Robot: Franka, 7 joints.
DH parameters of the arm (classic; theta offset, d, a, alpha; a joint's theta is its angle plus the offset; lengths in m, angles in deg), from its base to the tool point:
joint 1: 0 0.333 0 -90
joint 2: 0 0 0 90
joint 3: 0 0.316 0.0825 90
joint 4: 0 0 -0.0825 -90
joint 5: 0 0.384 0 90
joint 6: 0 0 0.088 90
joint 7: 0 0.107 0 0
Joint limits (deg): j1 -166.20..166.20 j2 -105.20..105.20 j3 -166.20..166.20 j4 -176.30..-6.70 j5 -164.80..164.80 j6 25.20..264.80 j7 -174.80..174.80
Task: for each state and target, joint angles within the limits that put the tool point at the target. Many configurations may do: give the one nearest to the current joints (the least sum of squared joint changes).
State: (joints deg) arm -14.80 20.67 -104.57 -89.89 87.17 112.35 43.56
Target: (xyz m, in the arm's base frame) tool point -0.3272 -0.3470 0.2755
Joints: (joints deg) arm -19.00 -9.84 -120.45 -139.19 83.67 121.51 43.56
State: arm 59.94 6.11 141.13 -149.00 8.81 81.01 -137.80
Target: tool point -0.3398 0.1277 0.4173
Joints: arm 34.43 25.58 125.68 -132.76 3.81 72.92 -137.80
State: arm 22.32 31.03 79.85 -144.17 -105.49 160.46 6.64
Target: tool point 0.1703 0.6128 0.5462
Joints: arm 4.57 26.76 77.05 -101.18 -102.23 156.52 6.64
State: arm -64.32 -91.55 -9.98 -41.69 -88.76 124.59 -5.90
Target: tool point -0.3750 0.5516 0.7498
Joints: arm -67.72 -98.08 -8.72 -66.67 -84.06 114.82 -5.90
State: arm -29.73 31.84 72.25 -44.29 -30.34 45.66 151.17
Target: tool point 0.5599 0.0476 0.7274
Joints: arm -30.09 32.16 71.99 -41.32 -31.15 49.71 151.17
